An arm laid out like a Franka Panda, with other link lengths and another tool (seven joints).
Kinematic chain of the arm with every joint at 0, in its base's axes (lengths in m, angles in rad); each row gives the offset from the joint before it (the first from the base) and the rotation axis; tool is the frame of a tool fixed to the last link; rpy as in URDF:
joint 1: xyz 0 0 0.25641 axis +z
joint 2: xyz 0 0 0 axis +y
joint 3: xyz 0 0 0.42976 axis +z
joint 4: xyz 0.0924 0 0 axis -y
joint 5: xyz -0.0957 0 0.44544 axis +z
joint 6: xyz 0 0 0 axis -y
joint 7: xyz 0.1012 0 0 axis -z
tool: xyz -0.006 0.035 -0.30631 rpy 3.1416 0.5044 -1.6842
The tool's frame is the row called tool.
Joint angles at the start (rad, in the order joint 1, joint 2, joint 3, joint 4, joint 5, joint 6, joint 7):
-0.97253 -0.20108 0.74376 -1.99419 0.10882 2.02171 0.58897
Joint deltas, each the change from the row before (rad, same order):
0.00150 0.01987 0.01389 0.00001 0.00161 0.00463 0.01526
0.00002 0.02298 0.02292 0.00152 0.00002 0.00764 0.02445
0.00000 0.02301 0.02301 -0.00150 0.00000 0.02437 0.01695
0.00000 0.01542 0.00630 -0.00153 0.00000 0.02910 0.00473
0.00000 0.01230 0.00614 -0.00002 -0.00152 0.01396 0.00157
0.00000 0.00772 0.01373 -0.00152 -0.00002 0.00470 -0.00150
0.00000 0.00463 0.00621 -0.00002 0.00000 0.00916 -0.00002
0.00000 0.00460 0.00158 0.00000 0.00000 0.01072 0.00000
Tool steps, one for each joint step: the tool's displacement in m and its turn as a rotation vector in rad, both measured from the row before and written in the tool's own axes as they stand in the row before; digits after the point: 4 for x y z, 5 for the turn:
-0.0021 0.0052 0.0114 -0.01510 -0.00365 0.01123
-0.0052 0.0075 0.0139 -0.01425 -0.00509 0.01216
-0.0074 0.0052 0.0146 -0.00909 -0.01471 0.00127
-0.0045 -0.0036 0.0074 0.00371 -0.01883 -0.00142
-0.0021 -0.0006 0.0058 -0.00353 -0.00868 -0.00213
-0.0030 0.0065 0.0066 -0.01303 -0.00229 -0.00862
-0.0032 0.0012 0.0032 -0.00168 -0.00647 -0.00533
-0.0020 -0.0017 0.0019 0.00218 -0.00754 -0.00217

